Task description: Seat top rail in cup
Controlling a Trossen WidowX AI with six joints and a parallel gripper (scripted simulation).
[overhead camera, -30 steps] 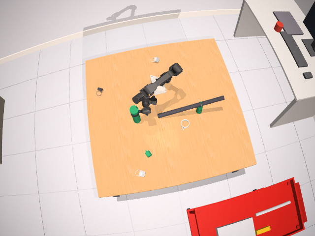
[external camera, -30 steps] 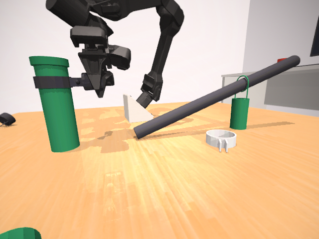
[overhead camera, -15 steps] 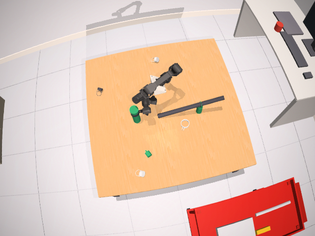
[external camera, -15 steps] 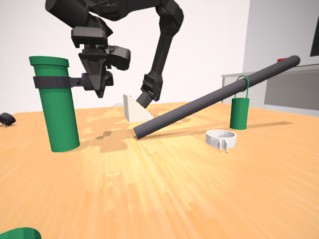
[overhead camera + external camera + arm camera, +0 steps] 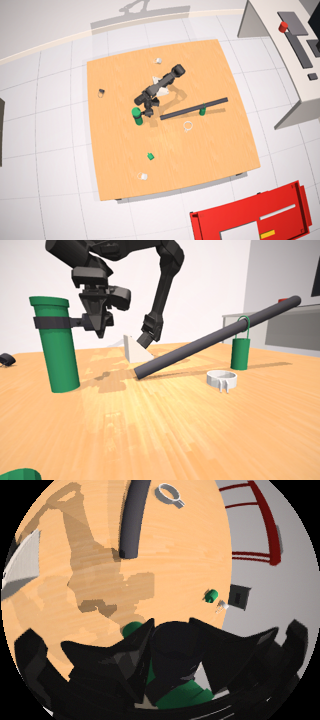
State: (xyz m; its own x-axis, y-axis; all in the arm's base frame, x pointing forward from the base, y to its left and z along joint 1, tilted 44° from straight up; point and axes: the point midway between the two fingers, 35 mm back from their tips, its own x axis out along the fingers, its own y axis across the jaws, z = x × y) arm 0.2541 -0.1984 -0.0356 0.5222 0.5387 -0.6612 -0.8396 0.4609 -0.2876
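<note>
Now: the black rail-end cup 3 cm above my gripper tip, 2 cm to the right of it and 2 cm behind it. Also, from my gripper tip: small green post 41 cm to the left, 4 cm ahead, 2 cm below; white ring band 26 cm to the left, 12 cm below, 12 cm ahead.
</note>
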